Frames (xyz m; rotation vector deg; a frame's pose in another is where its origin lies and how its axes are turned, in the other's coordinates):
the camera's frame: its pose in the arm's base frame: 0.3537 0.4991 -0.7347 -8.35 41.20 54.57
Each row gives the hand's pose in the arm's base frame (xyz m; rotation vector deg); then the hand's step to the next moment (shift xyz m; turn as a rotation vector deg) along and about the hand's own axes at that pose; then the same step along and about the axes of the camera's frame.
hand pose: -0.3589 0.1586 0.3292 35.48 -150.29 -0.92
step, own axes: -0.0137 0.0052 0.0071 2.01 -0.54 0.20
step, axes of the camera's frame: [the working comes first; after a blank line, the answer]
step, axes of the arm's base frame: 0.0058 0.0099 -0.0116 -1.47 -1.36 0.60

0.0162 -0.0009 -0.0018 -1.86 0.46 -0.84
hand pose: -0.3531 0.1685 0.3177 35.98 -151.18 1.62
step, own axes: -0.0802 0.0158 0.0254 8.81 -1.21 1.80
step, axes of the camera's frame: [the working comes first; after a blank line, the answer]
step, axes of the arm's base frame: 0.0477 0.0454 -0.0547 -7.30 -5.04 1.88

0.0829 -0.0211 0.0009 -7.36 3.12 -4.30
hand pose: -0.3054 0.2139 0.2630 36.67 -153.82 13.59
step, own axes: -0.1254 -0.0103 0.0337 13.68 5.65 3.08
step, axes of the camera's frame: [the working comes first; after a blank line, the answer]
step, axes of the arm's base frame: 0.0981 0.0330 -0.0790 -14.92 -1.26 2.08

0.1081 -0.0726 0.0022 -7.67 11.37 -6.35
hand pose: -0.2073 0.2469 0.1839 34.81 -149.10 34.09
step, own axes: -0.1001 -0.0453 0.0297 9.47 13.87 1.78
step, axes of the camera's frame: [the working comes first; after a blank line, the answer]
step, axes of the arm's base frame: 0.0964 -0.0193 -0.0573 -15.11 7.41 -1.35

0.0578 -0.0980 -0.0038 0.39 15.98 -5.45
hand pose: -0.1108 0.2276 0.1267 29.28 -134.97 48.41
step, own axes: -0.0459 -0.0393 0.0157 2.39 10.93 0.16
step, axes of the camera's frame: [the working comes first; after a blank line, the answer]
step, axes of the arm's base frame: 0.0492 -0.0319 -0.0213 -7.58 7.46 -3.49

0.0093 -0.0615 -0.0051 4.53 9.68 -3.31
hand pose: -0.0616 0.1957 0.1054 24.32 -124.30 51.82
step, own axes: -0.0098 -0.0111 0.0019 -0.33 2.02 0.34
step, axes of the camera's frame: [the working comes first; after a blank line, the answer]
step, axes of the arm's base frame: 0.0116 -0.0089 -0.0029 -1.04 1.17 -1.36

-0.0001 -0.0149 -0.0001 1.27 1.24 -1.07
